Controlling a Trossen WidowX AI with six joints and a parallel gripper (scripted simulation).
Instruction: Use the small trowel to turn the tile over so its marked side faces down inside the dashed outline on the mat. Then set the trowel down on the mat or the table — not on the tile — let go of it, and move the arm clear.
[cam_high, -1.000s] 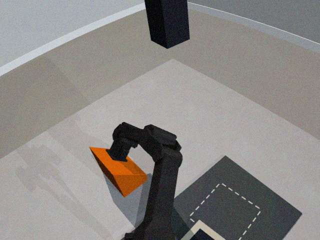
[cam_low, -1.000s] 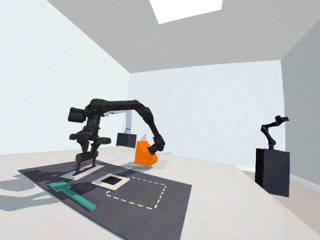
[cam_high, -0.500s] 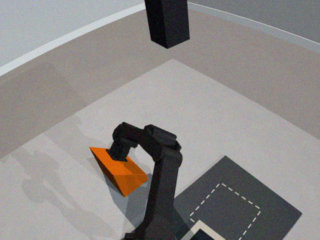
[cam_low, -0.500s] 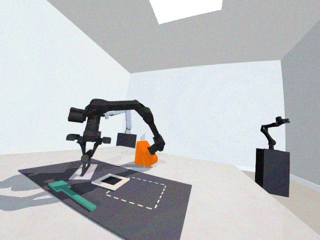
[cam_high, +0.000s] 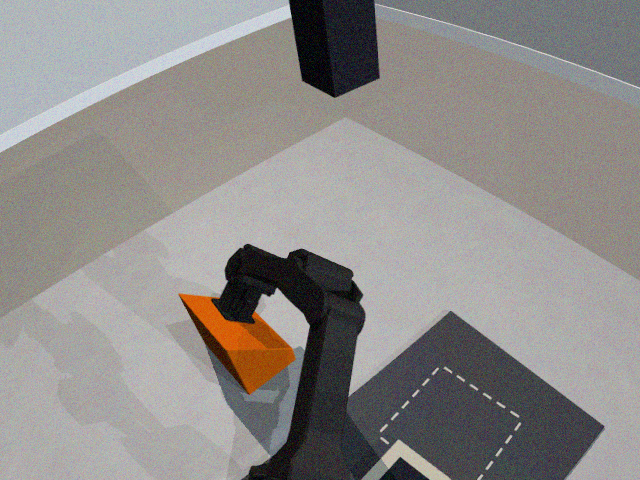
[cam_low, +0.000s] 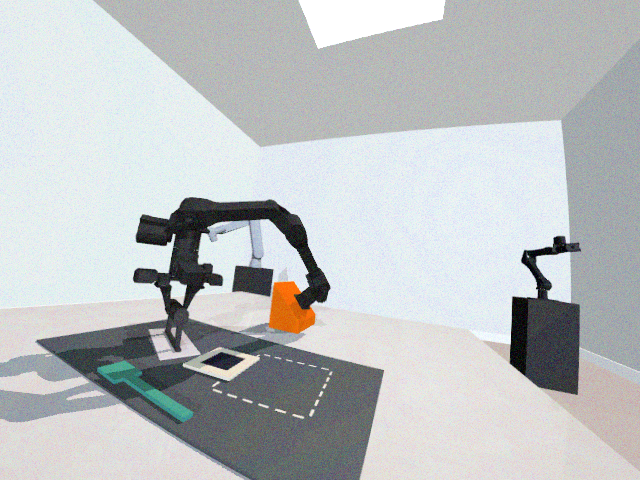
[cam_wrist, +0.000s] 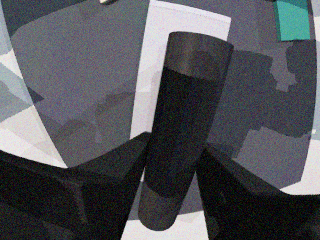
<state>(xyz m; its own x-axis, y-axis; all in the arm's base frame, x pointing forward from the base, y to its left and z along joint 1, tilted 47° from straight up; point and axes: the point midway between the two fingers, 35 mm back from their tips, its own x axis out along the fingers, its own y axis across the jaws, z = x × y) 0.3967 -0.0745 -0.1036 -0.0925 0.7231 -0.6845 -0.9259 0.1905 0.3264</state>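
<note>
My gripper tip is now 30 mm above the grey trowel, 20 mm to the right of it and 10 mm short of it. Also, from my gripper tip: teal trowel: 140 mm to the left, 140 mm ahead, 60 mm below; then cream tile: 170 mm to the left, 60 mm below; then dark mat: 150 mm to the left, 80 mm below.
</note>
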